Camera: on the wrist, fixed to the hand. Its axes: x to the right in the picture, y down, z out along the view.
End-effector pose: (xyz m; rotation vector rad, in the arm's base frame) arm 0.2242 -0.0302 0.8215 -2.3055 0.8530 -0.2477
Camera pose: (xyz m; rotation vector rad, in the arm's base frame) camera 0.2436 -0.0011 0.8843 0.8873 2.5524 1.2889
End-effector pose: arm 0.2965 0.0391 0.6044 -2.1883 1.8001 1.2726
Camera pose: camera 0.3663 0.0535 0.5953 -1.5562 -1.7124 -0.2994
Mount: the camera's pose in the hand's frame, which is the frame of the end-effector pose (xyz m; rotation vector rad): -0.0066 -0.0668 -0.0256 -0.1826 -0.2968 3.1214
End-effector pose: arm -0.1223 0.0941 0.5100 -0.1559 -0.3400 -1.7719
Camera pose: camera -0.1836 0.1053 0.4743 -0.5588 0.1174 1.3366
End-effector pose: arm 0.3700 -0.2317 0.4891 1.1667 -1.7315 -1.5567
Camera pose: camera 0.4112 -0.2366 0.4305 -1.6819 -1.0021 0.4413
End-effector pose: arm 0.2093 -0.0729 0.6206 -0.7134 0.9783 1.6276
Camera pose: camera 0.2748 -0.0913 0.5975 -0.9986 -0.4702 -1.3086
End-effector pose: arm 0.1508 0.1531 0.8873 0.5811 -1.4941 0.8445
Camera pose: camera 0.2194 0.1321 0.8910 1.6261 0.8324 -1.3885
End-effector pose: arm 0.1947 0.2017 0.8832 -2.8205 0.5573 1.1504
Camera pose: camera 0.2305 0.2617 0.9000 -0.5357 -2.2243 -0.3003
